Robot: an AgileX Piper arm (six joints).
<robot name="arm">
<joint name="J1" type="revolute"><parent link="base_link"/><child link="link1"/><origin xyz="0.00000 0.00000 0.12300"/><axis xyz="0 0 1"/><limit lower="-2.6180" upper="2.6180"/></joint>
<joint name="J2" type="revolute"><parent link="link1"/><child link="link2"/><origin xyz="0.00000 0.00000 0.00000"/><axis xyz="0 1 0"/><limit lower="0.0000" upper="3.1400"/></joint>
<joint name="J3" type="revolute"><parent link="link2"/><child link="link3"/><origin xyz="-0.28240 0.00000 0.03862"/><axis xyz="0 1 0"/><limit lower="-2.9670" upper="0.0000"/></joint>
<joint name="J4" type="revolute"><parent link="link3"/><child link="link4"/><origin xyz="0.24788 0.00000 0.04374"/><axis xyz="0.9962 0 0.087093"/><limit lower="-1.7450" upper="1.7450"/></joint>
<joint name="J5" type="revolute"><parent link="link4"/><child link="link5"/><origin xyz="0.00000 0.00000 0.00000"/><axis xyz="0 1 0"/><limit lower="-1.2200" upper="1.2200"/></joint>
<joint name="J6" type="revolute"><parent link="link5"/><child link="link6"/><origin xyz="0.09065 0.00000 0.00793"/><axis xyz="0.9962 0 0.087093"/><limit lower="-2.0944" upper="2.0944"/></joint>
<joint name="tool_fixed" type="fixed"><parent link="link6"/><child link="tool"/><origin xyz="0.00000 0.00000 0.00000" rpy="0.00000 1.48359 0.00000"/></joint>
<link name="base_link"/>
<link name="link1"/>
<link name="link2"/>
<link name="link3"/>
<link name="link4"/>
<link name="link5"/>
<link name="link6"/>
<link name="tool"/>
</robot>
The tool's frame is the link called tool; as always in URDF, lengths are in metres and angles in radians.
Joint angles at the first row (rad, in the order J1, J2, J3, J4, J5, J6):
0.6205, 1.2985, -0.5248, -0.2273, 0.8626, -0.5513
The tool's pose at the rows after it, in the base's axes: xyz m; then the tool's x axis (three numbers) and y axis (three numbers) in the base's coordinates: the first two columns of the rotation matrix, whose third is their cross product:
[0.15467, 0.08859, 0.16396, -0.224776, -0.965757, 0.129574, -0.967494, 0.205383, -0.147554]
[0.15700, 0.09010, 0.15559, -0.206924, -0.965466, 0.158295, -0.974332, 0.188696, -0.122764]
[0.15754, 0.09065, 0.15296, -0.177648, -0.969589, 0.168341, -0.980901, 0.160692, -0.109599]
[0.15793, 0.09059, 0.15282, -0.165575, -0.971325, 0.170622, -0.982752, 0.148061, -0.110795]
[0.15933, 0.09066, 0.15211, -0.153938, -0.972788, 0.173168, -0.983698, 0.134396, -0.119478]
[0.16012, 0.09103, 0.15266, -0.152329, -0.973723, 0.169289, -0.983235, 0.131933, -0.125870]
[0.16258, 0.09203, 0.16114, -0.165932, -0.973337, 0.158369, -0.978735, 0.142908, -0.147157]
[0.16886, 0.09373, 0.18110, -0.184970, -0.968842, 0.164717, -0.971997, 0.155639, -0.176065]
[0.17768, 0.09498, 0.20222, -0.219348, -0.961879, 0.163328, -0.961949, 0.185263, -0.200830]
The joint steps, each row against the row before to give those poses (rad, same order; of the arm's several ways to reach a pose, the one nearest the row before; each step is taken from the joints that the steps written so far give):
0.0001, 0.0593, 0.0000, -0.0394, -0.0218, 0.0000
-0.0001, 0.0469, 0.0000, -0.0046, -0.0111, -0.0089
0.0000, 0.0143, 0.0000, 0.0011, -0.0037, -0.0284
0.0000, 0.0010, 0.0000, -0.0048, -0.0021, -0.0089
0.0000, 0.0046, 0.0000, -0.0145, -0.0096, -0.0011
0.0000, -0.0012, -0.0017, -0.0037, -0.0044, 0.0007
0.0000, -0.0225, -0.0217, -0.0029, 0.0240, 0.0075
0.0000, -0.0334, -0.0645, -0.0116, 0.0866, 0.0032
-0.0127, -0.0189, -0.0785, -0.0034, 0.0831, 0.0000

